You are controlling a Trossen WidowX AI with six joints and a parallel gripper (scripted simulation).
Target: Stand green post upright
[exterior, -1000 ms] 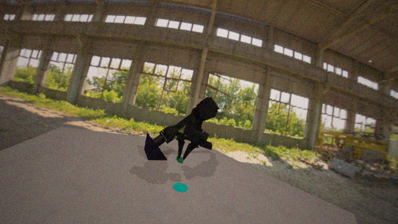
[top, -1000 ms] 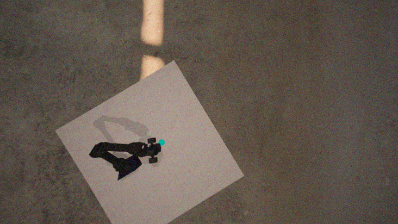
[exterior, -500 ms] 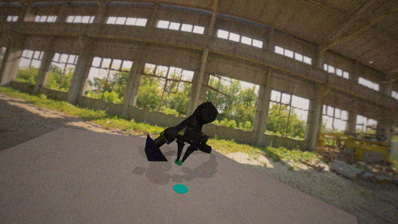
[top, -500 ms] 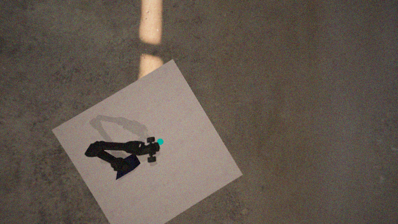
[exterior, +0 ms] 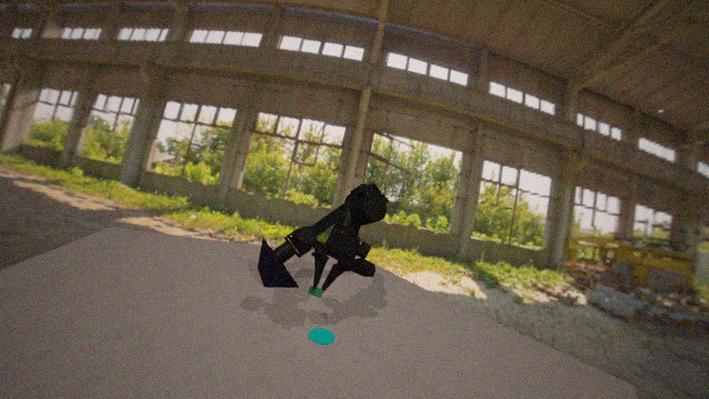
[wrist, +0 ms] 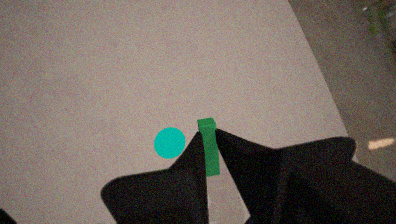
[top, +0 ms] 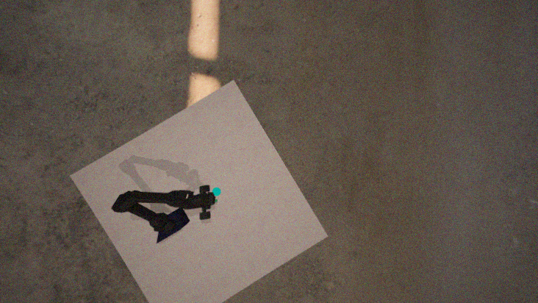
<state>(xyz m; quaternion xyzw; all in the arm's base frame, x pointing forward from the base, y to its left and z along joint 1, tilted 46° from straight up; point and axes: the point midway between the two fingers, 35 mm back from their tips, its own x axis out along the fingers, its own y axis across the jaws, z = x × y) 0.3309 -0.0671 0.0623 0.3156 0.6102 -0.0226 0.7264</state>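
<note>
Now: the cyan circle 120 mm below my gripper tip, 40 mm to the left of it and 10 mm behind it. From my gripper tip the other things lie so: green post: 20 mm behind, 10 mm below.
</note>
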